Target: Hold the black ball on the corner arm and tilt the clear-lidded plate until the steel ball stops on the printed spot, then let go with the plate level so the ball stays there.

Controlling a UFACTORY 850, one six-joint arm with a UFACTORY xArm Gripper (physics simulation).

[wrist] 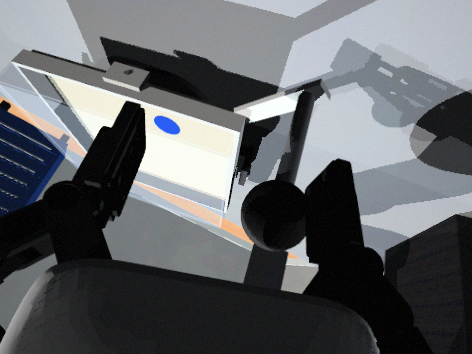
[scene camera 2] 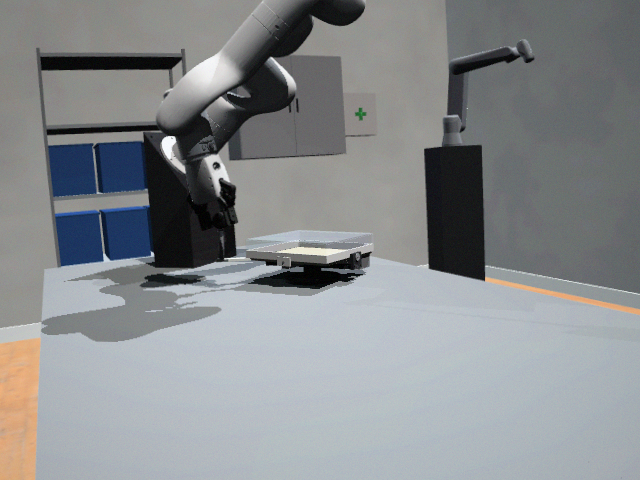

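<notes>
The plate (scene camera 2: 341,254) (wrist: 200,106) has a pale floor, a grey rim and a clear lid (scene camera 2: 336,237). It looks about level in the scene view. The blue printed spot (wrist: 167,125) shows through the lid. The steel ball does not show in either view; the left finger hides part of the plate floor. The black ball (wrist: 272,215) tops a dark post (wrist: 298,142) (scene camera 2: 222,244) on the corner arm (wrist: 280,104). My gripper (scene camera 2: 227,206) (wrist: 236,151) is open around the ball's height, with its right finger close beside the ball and its left finger well apart from it.
The plate stands on a dark support (scene camera 2: 312,269) above the grey table (scene camera 2: 330,372). A black pedestal (scene camera 2: 173,222) (wrist: 435,280) stands behind the gripper. A shelf unit (scene camera 2: 43,113) with blue bins (scene camera 2: 77,237) is at the left back. Another arm (scene camera 2: 452,129) stands on a black pedestal (scene camera 2: 454,211).
</notes>
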